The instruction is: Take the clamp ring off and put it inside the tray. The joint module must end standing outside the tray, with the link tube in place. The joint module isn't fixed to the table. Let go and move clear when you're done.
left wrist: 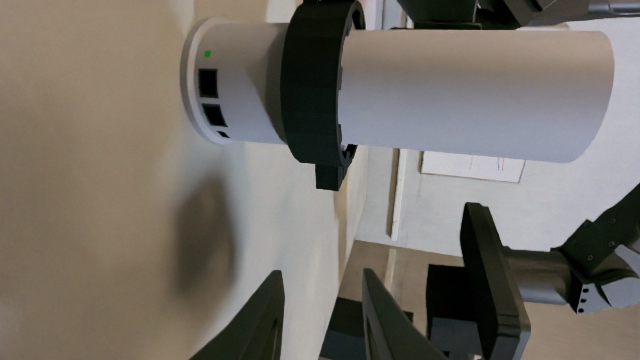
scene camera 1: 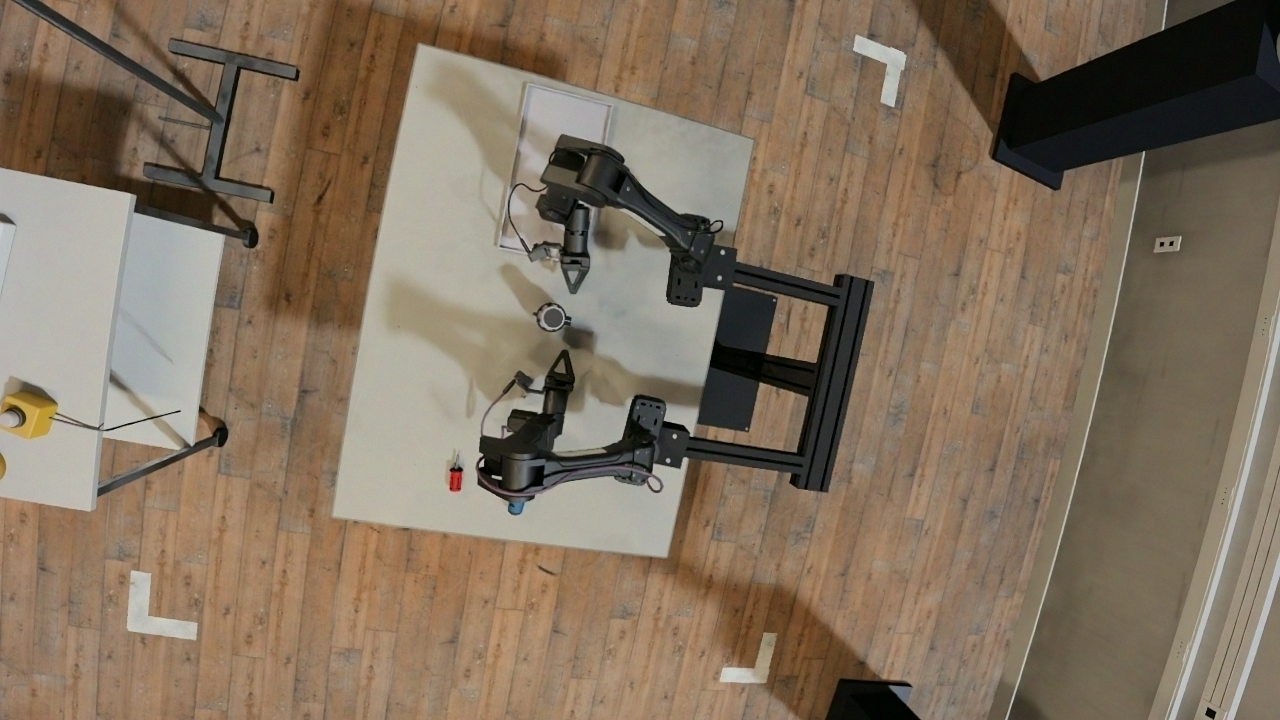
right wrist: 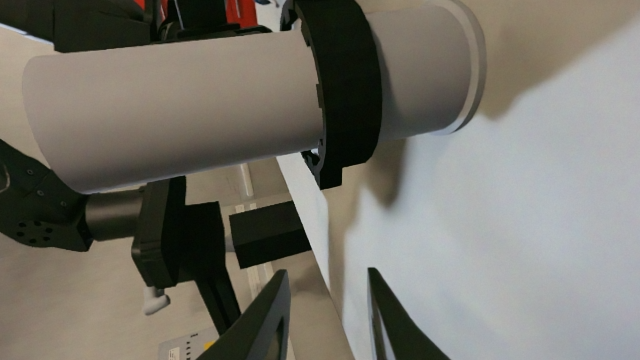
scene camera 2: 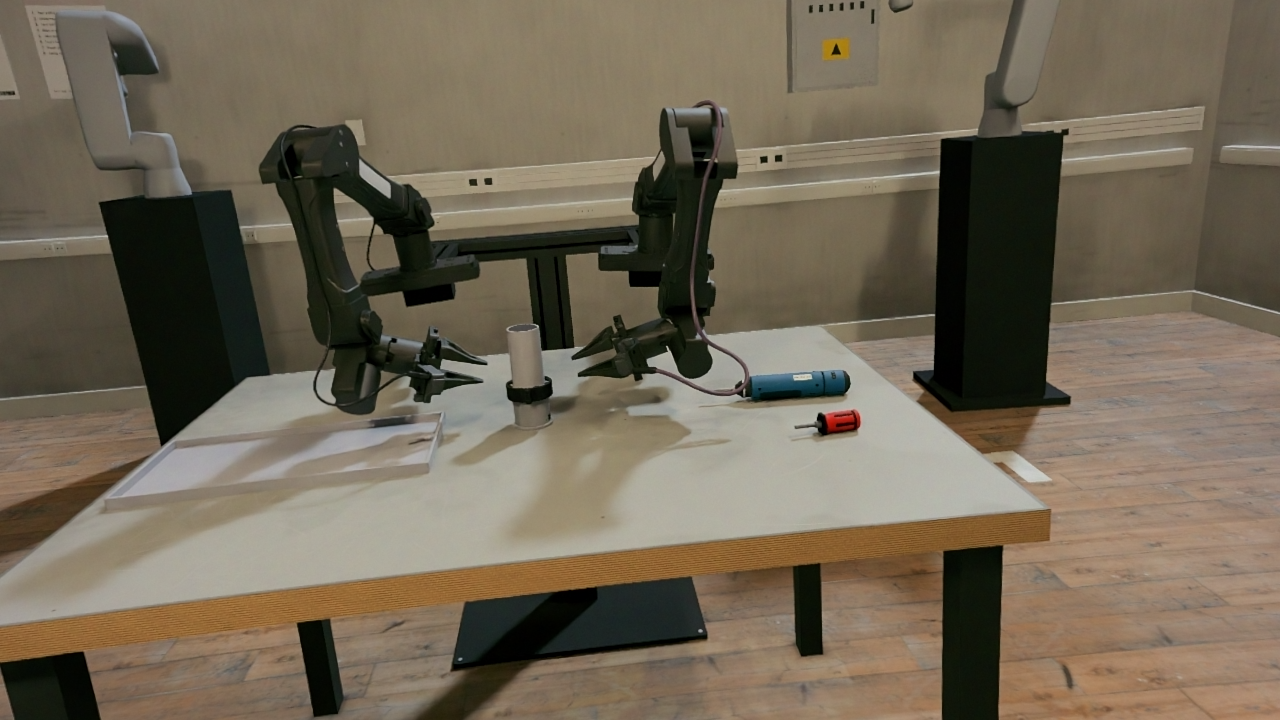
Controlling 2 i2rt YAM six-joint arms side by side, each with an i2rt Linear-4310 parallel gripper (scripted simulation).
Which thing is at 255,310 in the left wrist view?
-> The left gripper.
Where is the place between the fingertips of the right gripper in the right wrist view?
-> At 327,281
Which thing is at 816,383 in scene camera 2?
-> A blue power screwdriver.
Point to a white tray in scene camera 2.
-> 286,458
